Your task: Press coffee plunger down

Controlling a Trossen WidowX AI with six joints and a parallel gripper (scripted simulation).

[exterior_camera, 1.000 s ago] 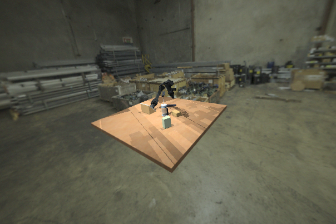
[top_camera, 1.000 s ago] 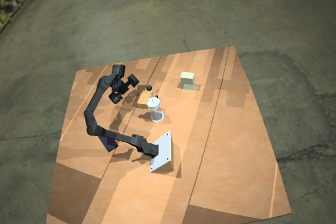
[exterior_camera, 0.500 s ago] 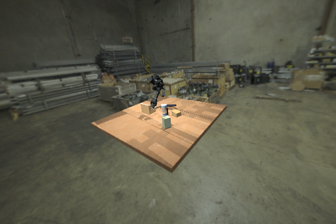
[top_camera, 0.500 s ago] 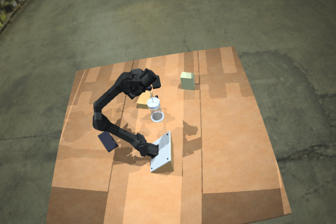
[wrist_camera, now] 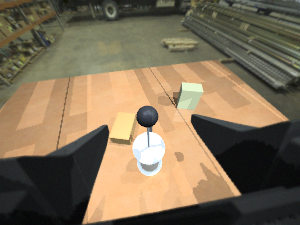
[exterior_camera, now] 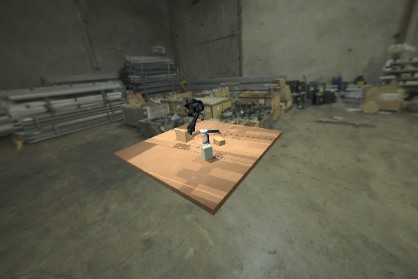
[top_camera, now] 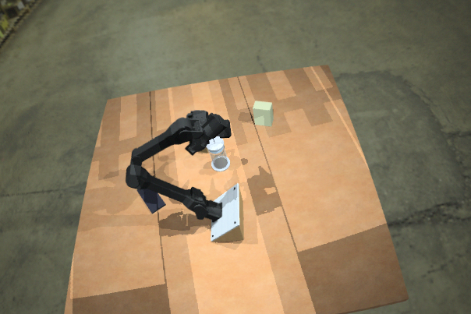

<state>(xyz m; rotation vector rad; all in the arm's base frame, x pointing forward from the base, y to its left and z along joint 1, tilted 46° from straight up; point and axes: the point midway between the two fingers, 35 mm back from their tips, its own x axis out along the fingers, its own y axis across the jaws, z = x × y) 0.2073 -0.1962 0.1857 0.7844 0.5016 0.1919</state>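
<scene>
Right now the coffee press is 160 mm below my gripper tip and 40 mm ahead of it. From my gripper tip the other things lie so: tan block: 270 mm below, 160 mm ahead, 80 mm to the left.
</scene>
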